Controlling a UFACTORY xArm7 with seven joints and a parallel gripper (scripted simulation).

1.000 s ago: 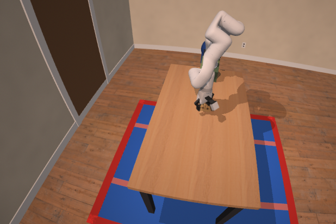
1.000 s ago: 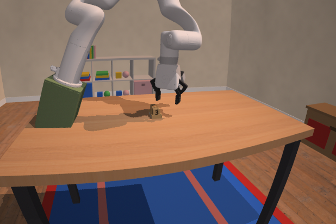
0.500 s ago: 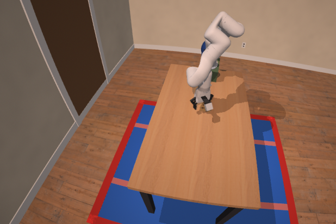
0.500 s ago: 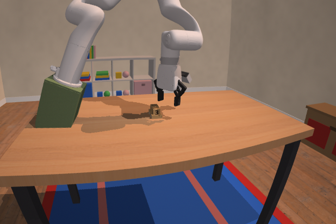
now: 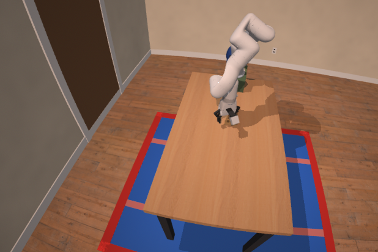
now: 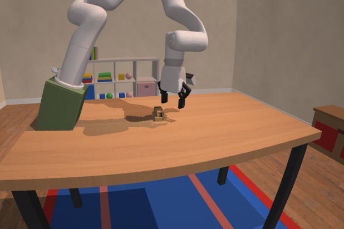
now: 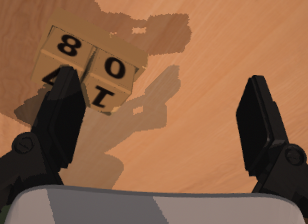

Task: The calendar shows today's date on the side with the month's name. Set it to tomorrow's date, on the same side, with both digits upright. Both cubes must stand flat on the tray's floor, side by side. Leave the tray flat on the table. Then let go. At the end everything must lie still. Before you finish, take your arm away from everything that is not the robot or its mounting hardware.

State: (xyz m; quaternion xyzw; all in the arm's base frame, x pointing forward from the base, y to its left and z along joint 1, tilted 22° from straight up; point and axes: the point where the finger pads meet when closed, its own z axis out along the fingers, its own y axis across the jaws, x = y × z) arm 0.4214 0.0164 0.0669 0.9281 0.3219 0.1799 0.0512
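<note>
Now: hand 5 cm past the wooden digit cube, 5 cm above it and 1 cm to the right of it. The rest, counted from my hand: low tray (7 cm below, 5 cm behind, 3 cm to the left); wooden cube (5 cm to the left, 5 cm below, 5 cm behind).
</note>
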